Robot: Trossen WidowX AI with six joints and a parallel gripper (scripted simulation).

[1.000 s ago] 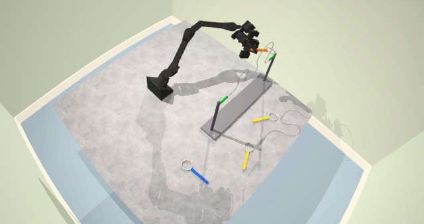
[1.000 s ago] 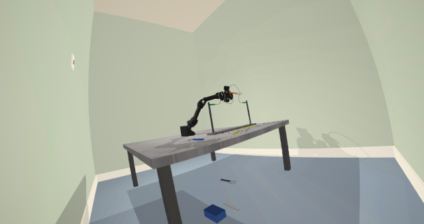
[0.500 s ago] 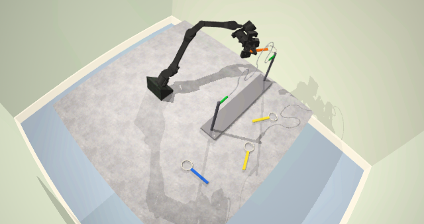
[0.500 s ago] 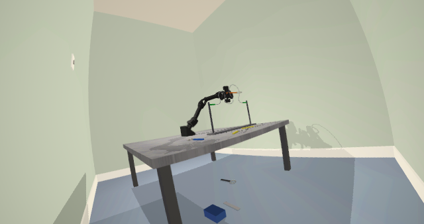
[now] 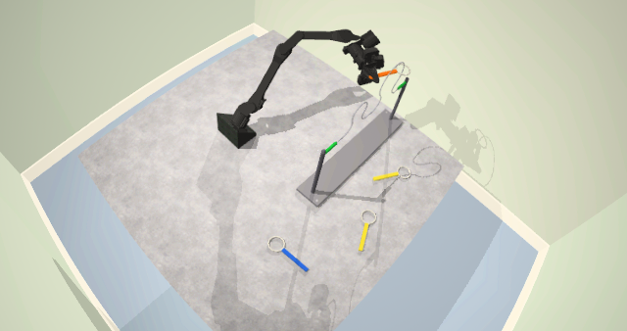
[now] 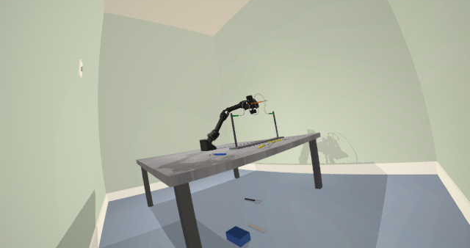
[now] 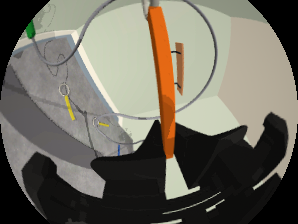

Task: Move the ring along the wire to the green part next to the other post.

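My gripper tip is now 90 mm to the right of the orange-handled ring, 20 mm short of it and 10 mm below it. The rest, counted from my gripper tip: blue-handled ring 590 mm to the right, 380 mm below, 50 mm ahead; blue box 860 mm below, 680 mm to the right, 220 mm ahead.
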